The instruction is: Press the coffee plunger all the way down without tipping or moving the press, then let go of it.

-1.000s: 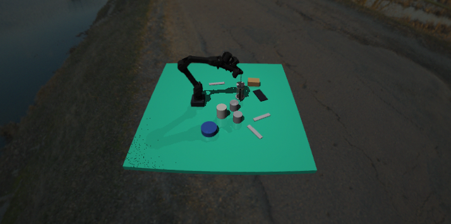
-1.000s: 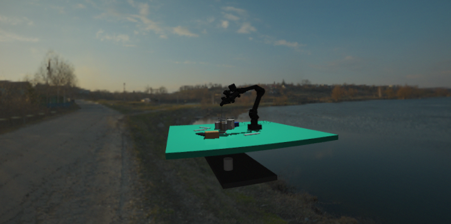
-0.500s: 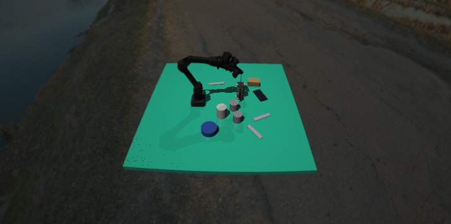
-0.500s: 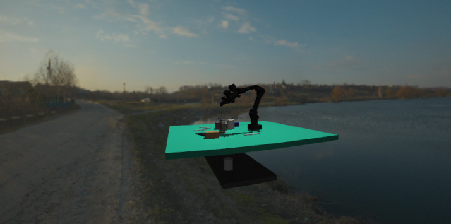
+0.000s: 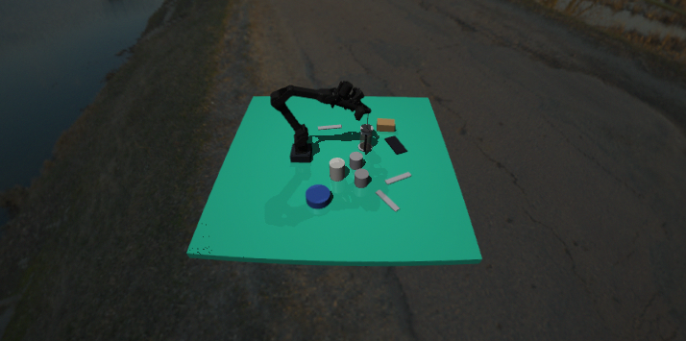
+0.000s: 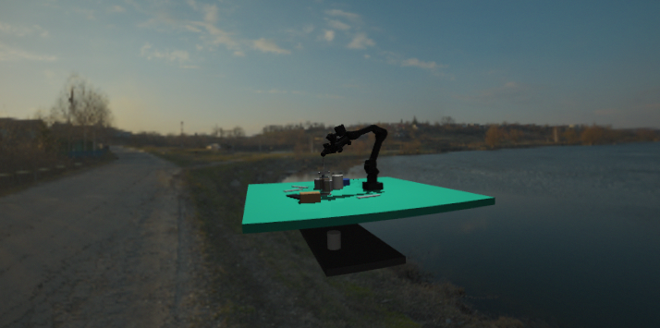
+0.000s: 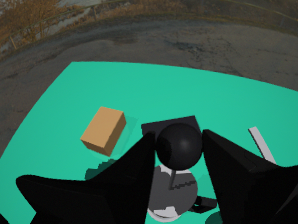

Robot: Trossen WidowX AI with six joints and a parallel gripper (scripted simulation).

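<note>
Right now the coffee press is 13 cm below my gripper tip, 2 cm to the right of it and 1 cm behind it. From my gripper tip the other things lie so: tan block (23 cm below, 16 cm to the left, 15 cm ahead); flat black slab (25 cm below, 17 cm ahead, 1 cm to the right); blue disc (35 cm to the right, 32 cm behind, 24 cm below).
</note>
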